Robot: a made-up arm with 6 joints. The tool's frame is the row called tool.
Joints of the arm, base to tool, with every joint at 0 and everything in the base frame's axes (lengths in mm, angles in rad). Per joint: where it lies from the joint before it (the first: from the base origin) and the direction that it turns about. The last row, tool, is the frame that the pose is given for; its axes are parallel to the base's.
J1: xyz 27.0 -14.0 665.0 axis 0 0 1
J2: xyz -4.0 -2.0 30.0 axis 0 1 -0.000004
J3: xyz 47.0 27.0 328.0 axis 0 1 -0.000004
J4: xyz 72.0 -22.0 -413.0 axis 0 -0.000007 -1
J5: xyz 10.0 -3.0 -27.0 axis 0 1 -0.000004
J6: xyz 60.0 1.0 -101.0 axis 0 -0.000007 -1
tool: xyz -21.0 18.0 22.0
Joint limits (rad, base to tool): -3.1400..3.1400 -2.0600..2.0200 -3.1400..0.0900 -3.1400..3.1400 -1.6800..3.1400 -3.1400..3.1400
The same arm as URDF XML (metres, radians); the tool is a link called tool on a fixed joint. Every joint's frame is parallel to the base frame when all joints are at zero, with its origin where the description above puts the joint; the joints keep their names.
<robot name="arm">
<joint name="tool_joint" type="fixed"><parent link="link6"/><child link="tool"/><origin xyz="-0.021 0.018 0.022" rpy="0 0 0"/></joint>
<joint name="J6" type="revolute"><parent link="link5"/><child link="link6"/><origin xyz="0.06 0.001 -0.101" rpy="0 0 0"/><axis xyz="0 0 -1"/><limit lower="-3.14" upper="3.14"/></joint>
<joint name="J5" type="revolute"><parent link="link4"/><child link="link5"/><origin xyz="0.01 -0.003 -0.027" rpy="0 0 0"/><axis xyz="0 1 0"/><limit lower="-1.68" upper="3.14"/></joint>
<joint name="J4" type="revolute"><parent link="link3"/><child link="link4"/><origin xyz="0.072 -0.022 -0.413" rpy="0 0 0"/><axis xyz="0 0 -1"/><limit lower="-3.14" upper="3.14"/></joint>
<joint name="J3" type="revolute"><parent link="link2"/><child link="link3"/><origin xyz="0.047 0.027 0.328" rpy="0 0 0"/><axis xyz="0 1 0"/><limit lower="-3.14" upper="0.09"/></joint>
<joint name="J2" type="revolute"><parent link="link1"/><child link="link2"/><origin xyz="-0.004 -0.002 0.03" rpy="0 0 0"/><axis xyz="0 1 0"/><limit lower="-2.06" upper="2.02"/></joint>
<joint name="J1" type="revolute"><parent link="base_link"/><child link="link1"/><origin xyz="0.027 -0.014 0.665" rpy="0 0 0"/><axis xyz="0 0 1"/><limit lower="-3.14" upper="3.14"/></joint>
<link name="base_link"/>
<link name="link1"/>
<link name="link2"/>
<link name="link3"/>
<link name="link4"/>
<link name="link5"/>
<link name="link6"/>
<link name="tool"/>
</robot>

